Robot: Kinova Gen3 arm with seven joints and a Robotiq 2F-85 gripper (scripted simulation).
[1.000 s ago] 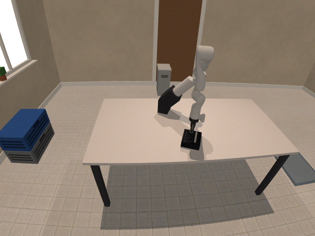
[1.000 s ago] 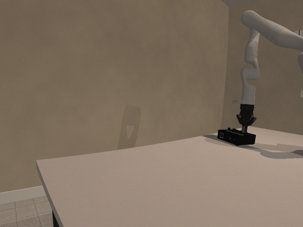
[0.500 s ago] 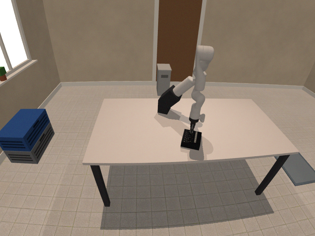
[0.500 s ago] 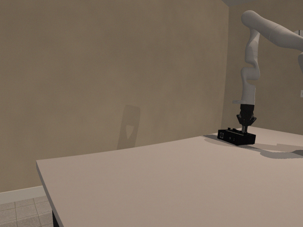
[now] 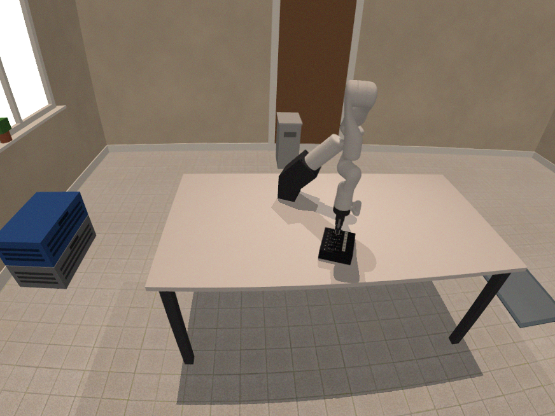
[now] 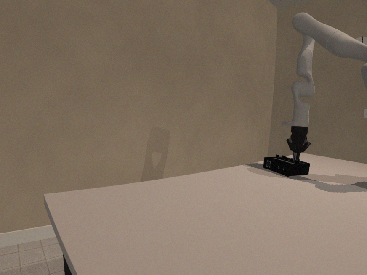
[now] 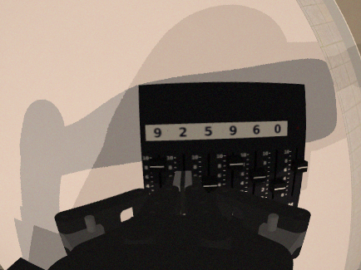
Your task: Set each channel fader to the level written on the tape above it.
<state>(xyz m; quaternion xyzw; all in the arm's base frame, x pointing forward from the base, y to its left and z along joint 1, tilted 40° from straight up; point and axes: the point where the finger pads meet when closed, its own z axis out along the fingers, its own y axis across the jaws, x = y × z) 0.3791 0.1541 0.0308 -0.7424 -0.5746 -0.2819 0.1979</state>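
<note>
The master fader cap lies 110 mm ahead of my hand, 10 mm to the right of it and 20 mm below it.
</note>
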